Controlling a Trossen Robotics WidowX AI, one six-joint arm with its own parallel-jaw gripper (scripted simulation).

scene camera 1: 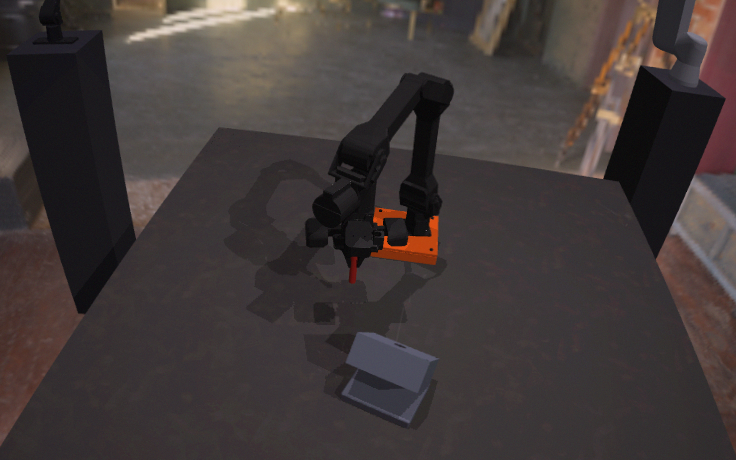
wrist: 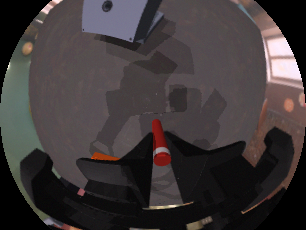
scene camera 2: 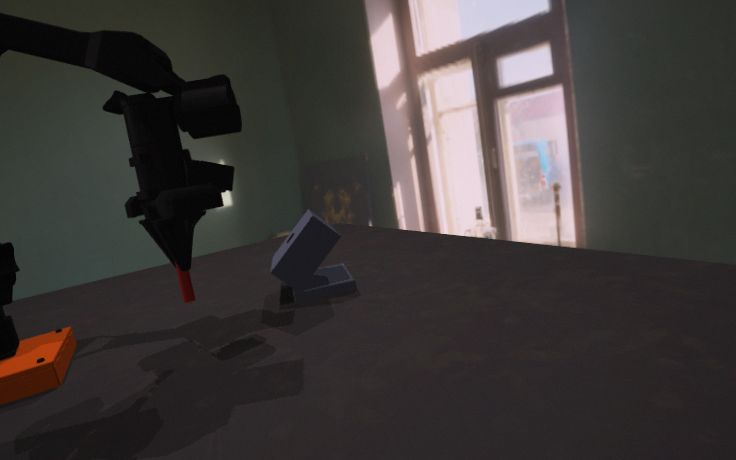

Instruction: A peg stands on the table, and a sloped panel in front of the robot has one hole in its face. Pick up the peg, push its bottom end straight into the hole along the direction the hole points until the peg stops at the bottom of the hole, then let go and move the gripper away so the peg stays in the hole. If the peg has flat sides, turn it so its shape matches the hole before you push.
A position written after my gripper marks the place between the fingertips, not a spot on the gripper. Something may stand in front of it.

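A grey sloped panel (scene camera 1: 409, 368) is part of what I see here. As for my gripper (scene camera 2: 183, 269) (scene camera 1: 353, 266) (wrist: 158, 135), it is carrying a round red peg.
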